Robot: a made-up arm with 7 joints.
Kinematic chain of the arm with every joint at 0, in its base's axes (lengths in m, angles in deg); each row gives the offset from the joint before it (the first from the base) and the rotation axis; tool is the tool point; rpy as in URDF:
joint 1: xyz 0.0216 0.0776 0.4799 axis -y
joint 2: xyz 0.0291 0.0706 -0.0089 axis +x
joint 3: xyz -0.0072 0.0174 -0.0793 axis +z
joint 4: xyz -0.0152 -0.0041 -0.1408 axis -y
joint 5: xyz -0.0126 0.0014 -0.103 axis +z
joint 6: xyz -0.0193 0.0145 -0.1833 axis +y
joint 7: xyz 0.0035 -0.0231 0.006 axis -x
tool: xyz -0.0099 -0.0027 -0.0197 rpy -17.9 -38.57 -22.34
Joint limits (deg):
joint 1: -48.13..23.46
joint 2: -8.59..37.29
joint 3: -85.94..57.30
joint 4: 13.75..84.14
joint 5: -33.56..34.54
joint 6: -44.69..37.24
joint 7: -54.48..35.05
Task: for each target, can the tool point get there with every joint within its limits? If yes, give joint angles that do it. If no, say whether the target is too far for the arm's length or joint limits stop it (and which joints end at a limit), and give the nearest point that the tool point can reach.
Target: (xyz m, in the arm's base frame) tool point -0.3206 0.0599 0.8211
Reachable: no: joint limits stop it (at a limit: joint 1, joint 2, joint 3, joint 4, joint 5, joint 6, joint 7) | nearest point -0.1561 -0.1445 0.3160 | short by 0.569 m
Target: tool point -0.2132 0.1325 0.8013
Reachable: no: joint limits stop it (at a limit: joint 1, joint 2, joint 3, joint 4, joint 5, joint 6, joint 7) | nearest point -0.1561 -0.1445 0.3160 | short by 0.562 m
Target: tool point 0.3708 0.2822 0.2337
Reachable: yes | joints 14.42 21.32 -3.22 73.62 -20.19 29.44 -28.91
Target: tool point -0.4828 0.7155 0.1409
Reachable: no: too far | nearest point -0.2580 0.4939 0.1937 | short by 0.320 m
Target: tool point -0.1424 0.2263 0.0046
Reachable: yes | joints -37.80 -0.93 35.34 41.42 27.70 26.09 -6.53
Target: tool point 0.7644 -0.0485 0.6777
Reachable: no: too far | nearest point 0.3980 0.0536 0.3540 | short by 0.500 m
